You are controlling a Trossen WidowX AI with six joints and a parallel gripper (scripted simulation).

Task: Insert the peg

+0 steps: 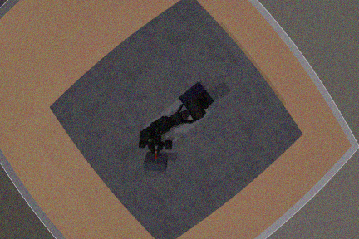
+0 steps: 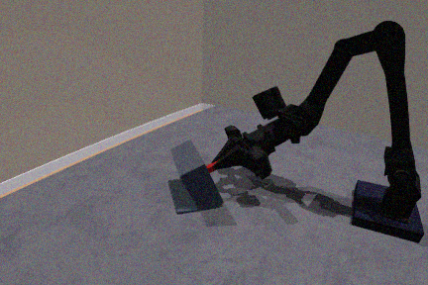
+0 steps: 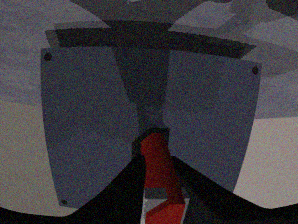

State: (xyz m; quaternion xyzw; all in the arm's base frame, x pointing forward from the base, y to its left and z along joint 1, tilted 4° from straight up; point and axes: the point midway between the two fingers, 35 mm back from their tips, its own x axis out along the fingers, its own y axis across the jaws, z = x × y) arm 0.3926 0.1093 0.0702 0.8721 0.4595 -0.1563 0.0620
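Right now my gripper tip is 10 mm to the left of the red peg and 10 mm past it. The rest, counted from my gripper tip: sloped grey panel 30 mm to the left, 20 mm below, 20 mm ahead.
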